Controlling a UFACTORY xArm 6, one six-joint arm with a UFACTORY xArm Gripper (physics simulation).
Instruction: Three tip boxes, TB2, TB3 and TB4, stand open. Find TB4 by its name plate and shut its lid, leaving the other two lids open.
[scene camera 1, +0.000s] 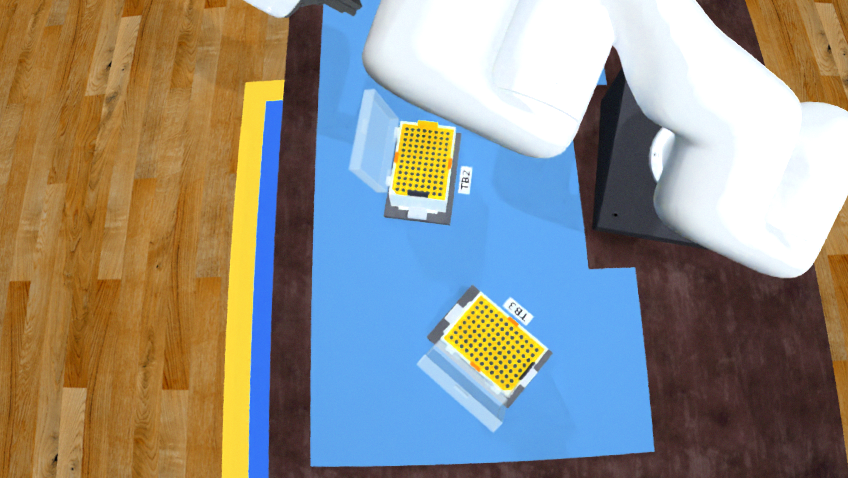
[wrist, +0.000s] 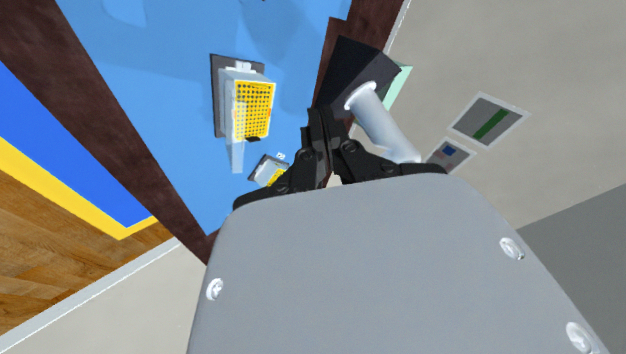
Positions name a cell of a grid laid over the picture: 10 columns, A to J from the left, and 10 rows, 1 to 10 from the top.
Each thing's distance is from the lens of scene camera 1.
clear lid (scene camera 1: F9): 65 cm
clear lid (scene camera 1: E3): 72 cm
blue mat (scene camera 1: E6): 75 cm
